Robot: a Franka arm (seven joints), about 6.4 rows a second.
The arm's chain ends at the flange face. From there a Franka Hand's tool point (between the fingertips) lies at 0.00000 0.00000 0.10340 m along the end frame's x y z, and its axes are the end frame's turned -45 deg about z.
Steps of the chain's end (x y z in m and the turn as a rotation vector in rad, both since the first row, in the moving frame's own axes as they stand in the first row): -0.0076 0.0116 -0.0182 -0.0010 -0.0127 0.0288; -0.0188 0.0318 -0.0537 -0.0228 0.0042 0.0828; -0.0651 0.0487 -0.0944 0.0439 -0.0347 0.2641; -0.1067 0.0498 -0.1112 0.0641 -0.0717 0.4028; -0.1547 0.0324 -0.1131 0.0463 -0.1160 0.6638
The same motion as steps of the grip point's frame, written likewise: -0.0146 0.0020 -0.0182 0.0083 -0.0097 0.0288; -0.0372 0.0111 -0.0537 -0.0191 -0.0132 0.0828; -0.0790 -0.0172 -0.0946 0.0556 0.0065 0.2641; -0.1092 -0.0500 -0.1117 0.0960 -0.0054 0.4028; -0.1332 -0.0991 -0.1139 0.1148 -0.0493 0.6638
